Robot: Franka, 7 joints.
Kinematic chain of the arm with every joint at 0, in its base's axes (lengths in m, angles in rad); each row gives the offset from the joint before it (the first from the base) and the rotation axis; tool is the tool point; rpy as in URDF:
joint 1: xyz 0 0 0.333 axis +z
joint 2: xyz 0 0 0 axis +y
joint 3: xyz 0 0 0.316 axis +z
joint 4: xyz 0.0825 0 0 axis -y
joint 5: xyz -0.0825 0 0.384 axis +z
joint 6: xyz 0 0 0 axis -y
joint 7: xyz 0.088 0 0 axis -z
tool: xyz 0 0 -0.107 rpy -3.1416 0 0
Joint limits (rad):
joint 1: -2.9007..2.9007
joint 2: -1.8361..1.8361
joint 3: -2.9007..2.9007
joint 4: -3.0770..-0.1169
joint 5: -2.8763..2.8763
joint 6: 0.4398..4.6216
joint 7: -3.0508..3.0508
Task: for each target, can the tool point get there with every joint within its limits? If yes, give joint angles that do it. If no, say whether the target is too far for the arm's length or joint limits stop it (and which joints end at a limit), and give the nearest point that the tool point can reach.
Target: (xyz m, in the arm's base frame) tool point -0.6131 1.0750 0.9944
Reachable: no: too far | nearest point -0.3748 0.6572 0.7374 | short by 0.545 m
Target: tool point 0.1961 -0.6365 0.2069
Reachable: yes | joints 1.4780 -1.0278 -2.3349 -1.3515 1.7675 3.7757 0.6547
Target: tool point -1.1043 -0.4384 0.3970
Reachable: no: too far | nearest point -0.7962 -0.3161 0.3791 | short by 0.332 m
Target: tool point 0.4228 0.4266 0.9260
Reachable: yes | joints 0.5286 0.4255 0.6669 -0.6928 1.0366 2.9198 0.8409
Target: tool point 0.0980 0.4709 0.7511
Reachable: yes | joints 0.3945 0.9609 2.3078 -1.2531 1.9372 4.1537 -2.0610
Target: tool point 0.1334 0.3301 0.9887
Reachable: yes | joints 1.8871 0.0566 -1.1801 -0.6594 1.2806 1.1011 -2.0052
